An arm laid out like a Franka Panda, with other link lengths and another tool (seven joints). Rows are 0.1 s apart.
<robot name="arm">
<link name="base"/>
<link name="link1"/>
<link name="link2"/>
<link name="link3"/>
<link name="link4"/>
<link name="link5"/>
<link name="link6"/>
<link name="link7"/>
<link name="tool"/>
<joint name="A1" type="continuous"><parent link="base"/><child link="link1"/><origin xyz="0.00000 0.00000 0.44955"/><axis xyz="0 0 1"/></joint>
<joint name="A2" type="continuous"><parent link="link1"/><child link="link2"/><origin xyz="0.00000 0.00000 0.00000" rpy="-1.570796 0.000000 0.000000"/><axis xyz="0 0 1"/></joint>
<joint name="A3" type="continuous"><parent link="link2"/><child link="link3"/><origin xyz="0.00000 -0.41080 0.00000" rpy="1.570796 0.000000 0.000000"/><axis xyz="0 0 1"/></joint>
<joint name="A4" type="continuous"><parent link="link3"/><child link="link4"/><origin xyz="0.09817 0.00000 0.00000" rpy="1.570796 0.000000 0.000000"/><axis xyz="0 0 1"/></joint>
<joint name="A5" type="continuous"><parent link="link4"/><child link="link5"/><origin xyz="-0.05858 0.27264 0.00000" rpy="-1.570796 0.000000 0.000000"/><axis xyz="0 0 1"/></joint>
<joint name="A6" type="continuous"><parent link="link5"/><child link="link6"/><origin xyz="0.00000 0.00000 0.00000" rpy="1.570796 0.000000 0.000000"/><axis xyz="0 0 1"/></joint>
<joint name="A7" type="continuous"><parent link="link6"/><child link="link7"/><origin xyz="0.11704 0.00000 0.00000" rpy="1.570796 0.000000 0.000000"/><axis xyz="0 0 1"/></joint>
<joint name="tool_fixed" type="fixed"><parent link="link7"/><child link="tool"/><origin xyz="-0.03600 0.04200 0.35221" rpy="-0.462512 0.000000 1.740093"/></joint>
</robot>
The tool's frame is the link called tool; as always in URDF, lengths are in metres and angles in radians. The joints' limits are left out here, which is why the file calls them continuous.
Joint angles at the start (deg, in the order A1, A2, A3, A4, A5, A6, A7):
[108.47 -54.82 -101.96 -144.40 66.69 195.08 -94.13]
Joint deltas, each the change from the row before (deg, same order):
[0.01 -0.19 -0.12 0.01 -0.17 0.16 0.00]
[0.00 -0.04 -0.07 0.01 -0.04 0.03 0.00]
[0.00 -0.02 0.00 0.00 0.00 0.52 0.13]
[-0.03 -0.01 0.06 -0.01 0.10 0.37 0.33]
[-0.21 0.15 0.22 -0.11 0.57 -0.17 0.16]
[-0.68 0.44 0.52 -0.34 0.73 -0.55 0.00]
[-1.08 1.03 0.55 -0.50 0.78 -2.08 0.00]
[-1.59 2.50 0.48 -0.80 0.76 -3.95 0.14]
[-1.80 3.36 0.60 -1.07 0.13 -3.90 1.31]
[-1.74 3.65 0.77 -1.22 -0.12 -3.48 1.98]
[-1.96 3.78 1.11 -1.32 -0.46 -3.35 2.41]
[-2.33 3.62 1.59 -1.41 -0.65 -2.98 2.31]
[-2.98 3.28 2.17 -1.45 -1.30 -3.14 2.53]
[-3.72 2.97 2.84 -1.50 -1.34 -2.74 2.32]
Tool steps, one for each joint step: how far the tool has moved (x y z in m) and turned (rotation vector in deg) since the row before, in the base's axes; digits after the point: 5 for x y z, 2 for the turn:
[0.00002 -0.00103 -0.00134 -0.05 0.03 -0.05]
[-0.00011 -0.00053 -0.00055 -0.02 0.03 -0.04]
[0.00002 -0.00332 -0.00057 -0.38 0.09 -0.35]
[-0.00044 -0.00205 -0.00021 -0.12 0.23 -0.47]
[-0.00245 0.00087 0.00081 0.33 0.35 -0.35]
[-0.00378 0.00088 0.00326 0.46 0.18 -0.25]
[-0.00514 0.00594 0.00649 1.25 0.05 0.21]
[-0.00741 0.00868 0.01189 1.49 -0.12 0.71]
[-0.00839 0.00564 0.01401 0.86 0.14 0.33]
[-0.01000 0.00491 0.01307 0.35 0.57 0.13]
[-0.01106 0.00518 0.01265 0.10 0.76 0.11]
[-0.01201 0.00444 0.01130 -0.24 0.76 0.20]
[-0.01266 0.00599 0.01080 -0.06 0.74 0.49]
[-0.01366 0.00373 0.00917 -0.32 0.77 0.35]

